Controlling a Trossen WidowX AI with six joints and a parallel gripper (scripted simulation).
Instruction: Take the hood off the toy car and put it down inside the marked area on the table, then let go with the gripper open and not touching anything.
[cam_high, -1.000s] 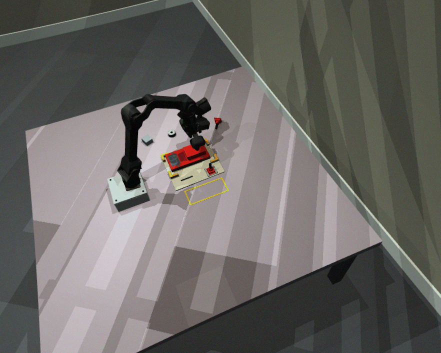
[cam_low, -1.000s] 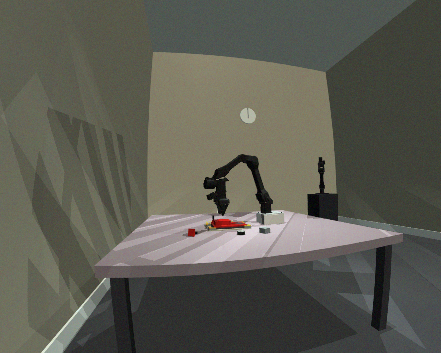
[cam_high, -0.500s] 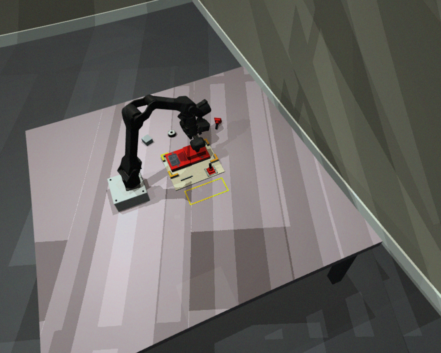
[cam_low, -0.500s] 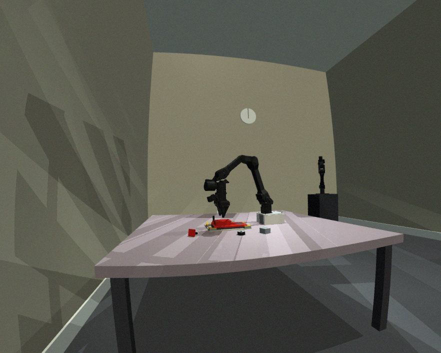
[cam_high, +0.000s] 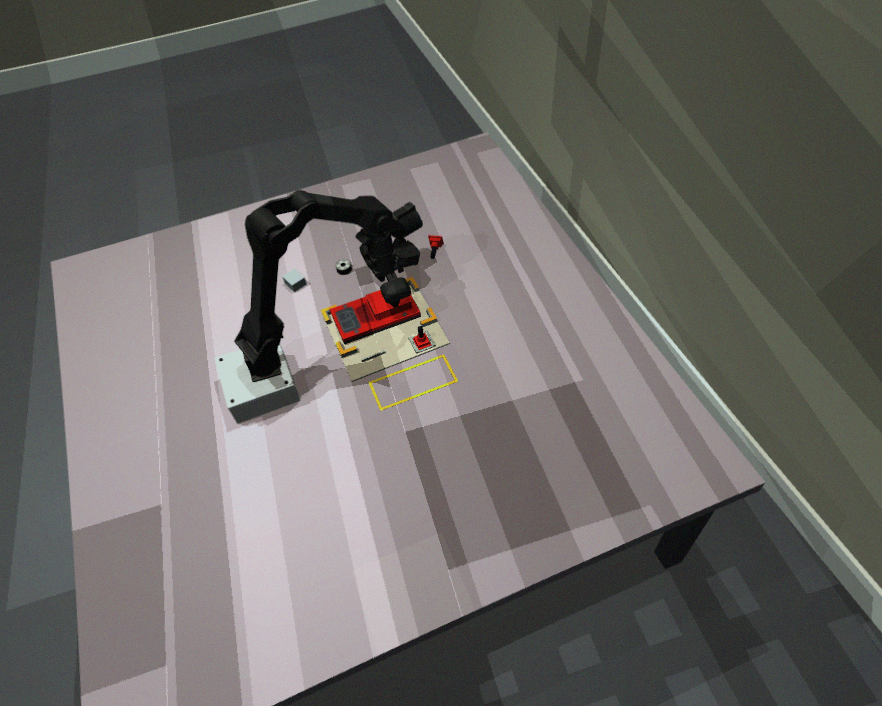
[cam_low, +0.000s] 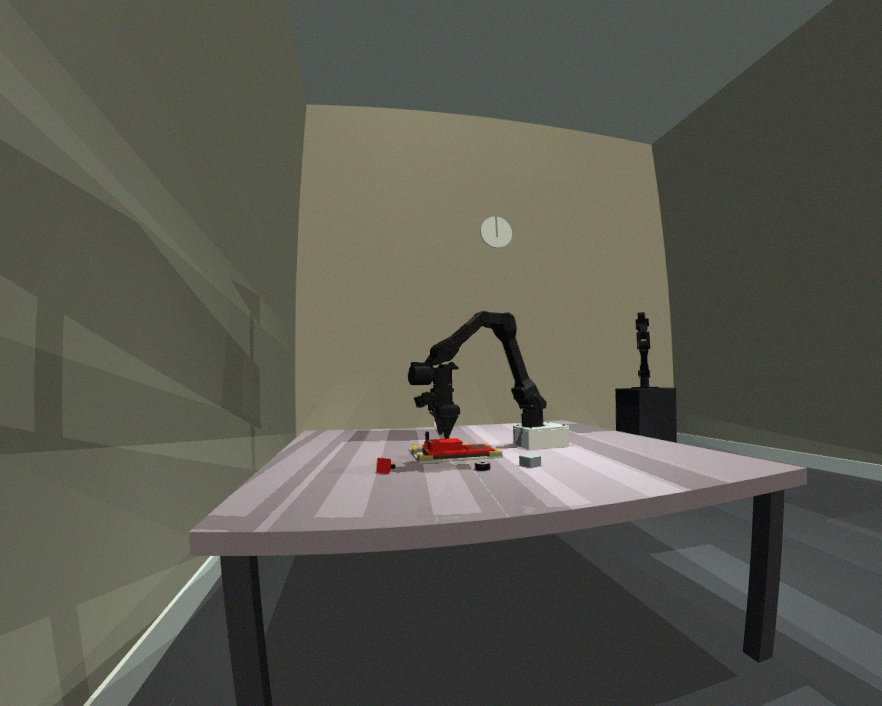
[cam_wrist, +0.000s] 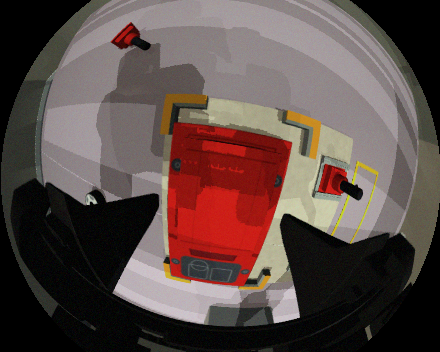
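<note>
Now: the hood 2 cm below my gripper tip. Round my gripper tip: black wheel: 8 cm behind, 18 cm to the left, 5 cm below.
</note>
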